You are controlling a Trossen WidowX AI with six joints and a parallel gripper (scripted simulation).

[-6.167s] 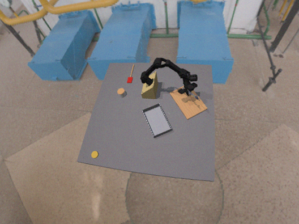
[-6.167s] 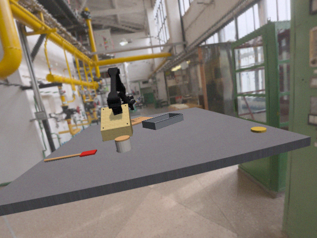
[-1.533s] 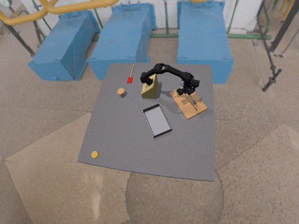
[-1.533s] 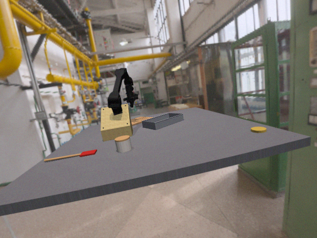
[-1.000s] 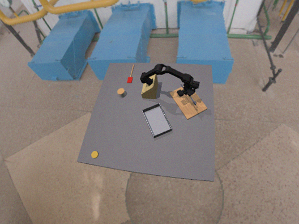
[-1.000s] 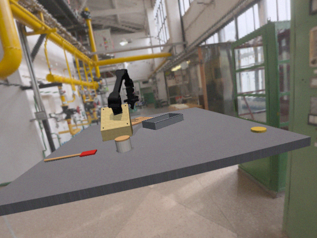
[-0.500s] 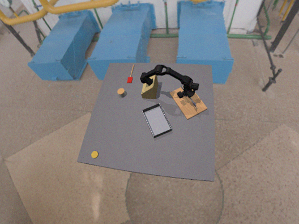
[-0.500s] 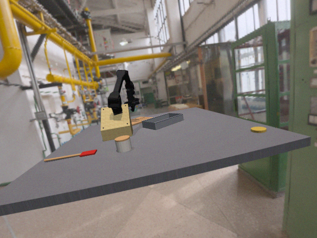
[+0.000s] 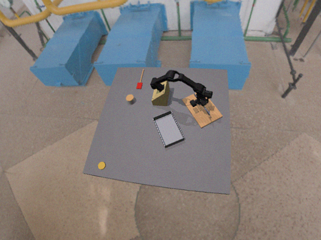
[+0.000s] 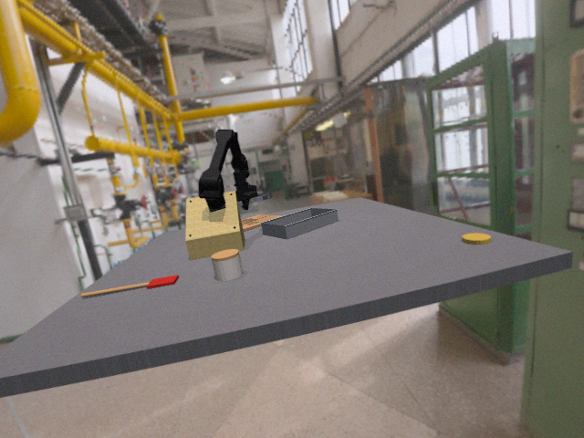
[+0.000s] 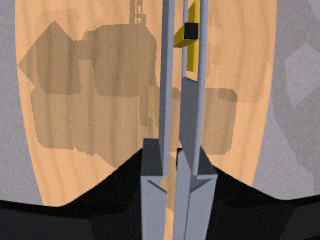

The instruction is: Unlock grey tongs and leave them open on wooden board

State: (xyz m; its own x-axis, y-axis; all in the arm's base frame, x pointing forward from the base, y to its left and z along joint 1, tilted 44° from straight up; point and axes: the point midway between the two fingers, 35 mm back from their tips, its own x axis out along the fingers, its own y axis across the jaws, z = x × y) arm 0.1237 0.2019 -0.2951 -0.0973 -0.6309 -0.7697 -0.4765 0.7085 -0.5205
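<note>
Now: the wooden board 80 mm below my gripper tip, 20 mm to the left of it and 20 mm behind it. Also, from my gripper tip: roasting tin: 300 mm to the right, 210 mm ahead, 60 mm below.
</note>
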